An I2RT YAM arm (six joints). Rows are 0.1 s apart.
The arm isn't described. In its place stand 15 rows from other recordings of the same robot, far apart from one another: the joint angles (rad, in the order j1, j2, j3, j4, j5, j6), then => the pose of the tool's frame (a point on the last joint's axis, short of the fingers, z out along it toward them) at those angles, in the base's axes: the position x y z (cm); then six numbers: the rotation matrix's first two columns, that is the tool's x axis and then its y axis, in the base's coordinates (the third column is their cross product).
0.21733 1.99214 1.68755 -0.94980 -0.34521 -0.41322 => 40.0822 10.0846 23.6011 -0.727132 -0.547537 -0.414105 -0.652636 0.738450 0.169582
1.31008 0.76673 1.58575 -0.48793 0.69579 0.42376 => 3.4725 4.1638 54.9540 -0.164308 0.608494 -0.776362 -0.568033 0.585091 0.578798
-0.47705 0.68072 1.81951 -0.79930 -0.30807 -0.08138 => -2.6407 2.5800 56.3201 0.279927 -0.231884 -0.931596 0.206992 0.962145 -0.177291
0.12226 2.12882 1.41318 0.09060 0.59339 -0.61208 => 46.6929 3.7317 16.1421 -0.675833 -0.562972 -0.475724 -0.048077 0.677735 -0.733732
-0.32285 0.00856 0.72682 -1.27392 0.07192 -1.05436 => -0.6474 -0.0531 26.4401 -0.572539 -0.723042 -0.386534 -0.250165 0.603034 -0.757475
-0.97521 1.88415 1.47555 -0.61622 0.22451 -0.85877 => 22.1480 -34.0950 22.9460 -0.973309 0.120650 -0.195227 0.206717 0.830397 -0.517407
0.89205 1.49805 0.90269 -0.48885 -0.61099 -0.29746 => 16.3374 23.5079 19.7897 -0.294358 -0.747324 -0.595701 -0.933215 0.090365 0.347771
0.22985 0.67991 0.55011 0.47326 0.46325 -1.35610 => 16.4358 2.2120 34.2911 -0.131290 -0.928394 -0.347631 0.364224 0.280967 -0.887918
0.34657 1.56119 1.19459 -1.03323 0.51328 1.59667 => 27.4516 8.0555 24.2203 -0.193277 0.856097 -0.479315 0.932143 0.312678 0.182596
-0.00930 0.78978 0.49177 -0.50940 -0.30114 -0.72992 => 16.0719 0.9065 20.8385 -0.407590 -0.633040 -0.658127 -0.627945 0.717563 -0.301312
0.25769 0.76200 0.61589 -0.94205 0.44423 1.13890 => 12.9021 1.8182 22.5430 -0.392356 0.744624 -0.539993 0.762288 0.591772 0.262151
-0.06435 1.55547 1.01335 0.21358 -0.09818 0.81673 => 35.9835 -1.9690 26.7151 -0.241280 0.742453 -0.624938 0.215131 0.668862 0.711578
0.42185 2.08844 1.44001 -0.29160 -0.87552 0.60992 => 38.9538 20.4786 16.4595 -0.990835 -0.042485 -0.128221 -0.131640 0.516472 0.846125
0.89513 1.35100 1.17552 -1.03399 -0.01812 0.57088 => 15.7661 19.7735 28.4939 -0.916005 -0.278960 -0.288298 -0.343683 0.916372 0.205291
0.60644 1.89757 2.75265 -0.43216 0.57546 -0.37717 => 26.9819 16.3577 63.0411 0.339453 -0.140571 -0.930060 0.058775 0.990008 -0.128181
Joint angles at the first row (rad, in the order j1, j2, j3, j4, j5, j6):
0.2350, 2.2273, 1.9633, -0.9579, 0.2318, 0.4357
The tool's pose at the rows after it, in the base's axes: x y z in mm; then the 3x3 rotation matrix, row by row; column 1 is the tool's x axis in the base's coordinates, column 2 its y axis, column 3 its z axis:
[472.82, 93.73, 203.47], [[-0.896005, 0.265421, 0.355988], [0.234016, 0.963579, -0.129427], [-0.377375, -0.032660, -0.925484]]
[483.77, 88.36, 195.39], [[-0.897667, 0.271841, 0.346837], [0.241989, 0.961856, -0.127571], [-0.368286, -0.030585, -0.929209]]
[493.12, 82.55, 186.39], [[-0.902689, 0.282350, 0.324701], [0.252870, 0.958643, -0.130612], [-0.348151, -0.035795, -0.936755]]
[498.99, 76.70, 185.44], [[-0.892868, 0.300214, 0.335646], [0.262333, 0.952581, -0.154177], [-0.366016, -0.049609, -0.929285]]
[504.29, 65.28, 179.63], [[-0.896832, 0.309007, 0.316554], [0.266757, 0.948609, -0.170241], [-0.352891, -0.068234, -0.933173]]
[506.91, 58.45, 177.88], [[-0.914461, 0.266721, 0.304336], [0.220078, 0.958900, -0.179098], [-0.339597, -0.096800, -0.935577]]
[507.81, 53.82, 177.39], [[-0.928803, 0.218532, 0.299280], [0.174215, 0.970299, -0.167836], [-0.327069, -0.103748, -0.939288]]
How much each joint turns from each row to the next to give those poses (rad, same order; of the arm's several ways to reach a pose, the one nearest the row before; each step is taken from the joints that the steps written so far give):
-0.0245, 0.0636, 0.0652, -0.0165, -0.0295, 0.0030
-0.0159, 0.0536, 0.0607, -0.0137, -0.0089, -0.0066
-0.0155, 0.0565, 0.0663, -0.0309, -0.0059, -0.0020
-0.0119, 0.0213, 0.0321, 0.0003, 0.0219, -0.0007
-0.0235, 0.0319, 0.0364, -0.0217, 0.0061, -0.0160
-0.0138, 0.0177, 0.0265, -0.0196, 0.0033, -0.0612
-0.0102, 0.0039, 0.0059, -0.0045, -0.0150, -0.0581

